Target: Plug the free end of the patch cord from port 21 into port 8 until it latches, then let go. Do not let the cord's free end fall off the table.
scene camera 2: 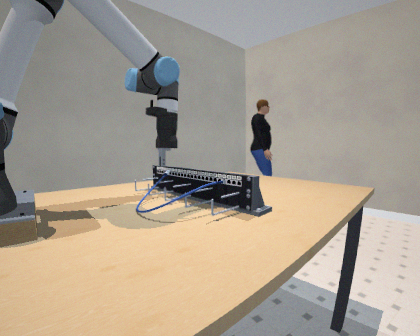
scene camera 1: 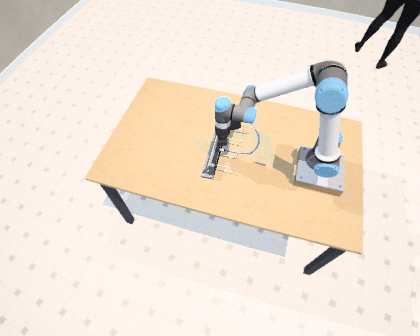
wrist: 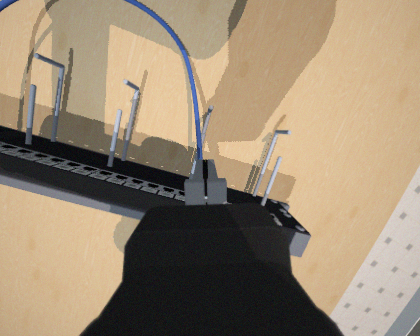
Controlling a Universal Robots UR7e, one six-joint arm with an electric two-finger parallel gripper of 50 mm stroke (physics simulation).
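Places are measured from the arm's base along level axes (x ahead, y left, z up), in millimetres.
Where they show: gripper, fingertip midpoint: [scene camera 2: 162,166] [scene camera 1: 226,147] [wrist: 205,170].
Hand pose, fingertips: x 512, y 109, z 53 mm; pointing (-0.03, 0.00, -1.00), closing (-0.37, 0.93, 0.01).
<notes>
Each offset is from my fingertips to the top centre of the thing. "spot": to the spot under its first point. Level surfaces: height alone.
The blue patch cord [scene camera 1: 259,142] [scene camera 2: 138,208] [wrist: 193,80] arches out from the patch panel @[32 mm ahead, 106 mm right, 7 mm down] [scene camera 1: 207,175] [scene camera 2: 200,194] [wrist: 75,185]. One plugged end @[spot: 46 mm ahead, 260 mm right, 27 mm down] [scene camera 2: 222,181] is in the panel's near part in the scene camera 2 view. The other end @[spot: 23 mm ahead, 2 mm left, 24 mm down] [scene camera 2: 167,172] is at the panel's far part; whether it is seated or latched cannot be told. My gripper [scene camera 2: 161,162] [wrist: 205,170] points down with its fingers shut together, low at the panel's top edge. In the wrist view its fingertips are at the cord's lower end and hide the plug and the port there. No plug shows between them.
Thin metal cord hooks [scene camera 2: 213,207] [wrist: 132,117] [wrist: 270,160] stand out from the panel's front on both sides of the fingers. The panel stands on the wooden table @[108 mm down] [scene camera 1: 150,130] [scene camera 2: 165,265]. A person [scene camera 2: 261,132] stands beyond the table.
</notes>
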